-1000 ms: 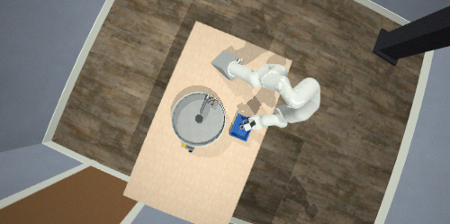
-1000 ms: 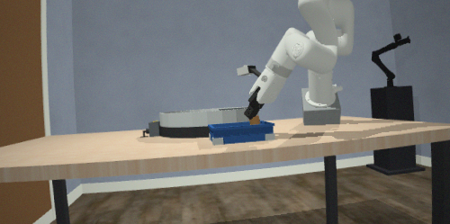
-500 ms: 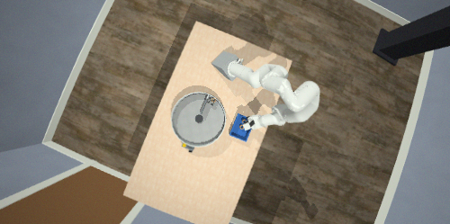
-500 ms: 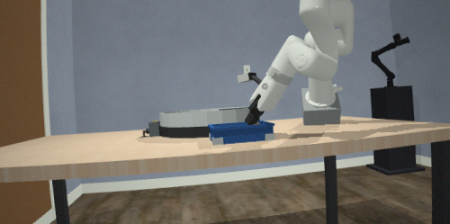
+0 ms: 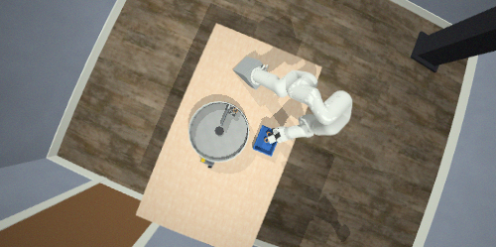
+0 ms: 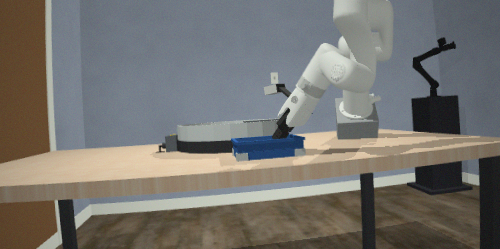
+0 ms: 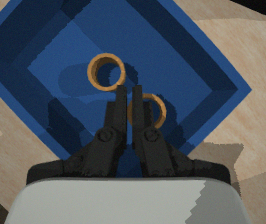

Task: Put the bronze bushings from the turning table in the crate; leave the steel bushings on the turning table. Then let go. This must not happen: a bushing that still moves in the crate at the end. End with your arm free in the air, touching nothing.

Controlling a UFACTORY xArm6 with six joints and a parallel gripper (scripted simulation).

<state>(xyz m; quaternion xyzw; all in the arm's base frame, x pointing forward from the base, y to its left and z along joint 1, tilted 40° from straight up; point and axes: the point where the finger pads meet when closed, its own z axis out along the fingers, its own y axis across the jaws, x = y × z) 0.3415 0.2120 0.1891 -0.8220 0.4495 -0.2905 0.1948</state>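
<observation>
My gripper is now 4 cm short of the blue crate, 1 cm to the left of it and 3 cm above it. Round my hand: grey turning table (13 cm ahead, 35 cm to the right).
</observation>
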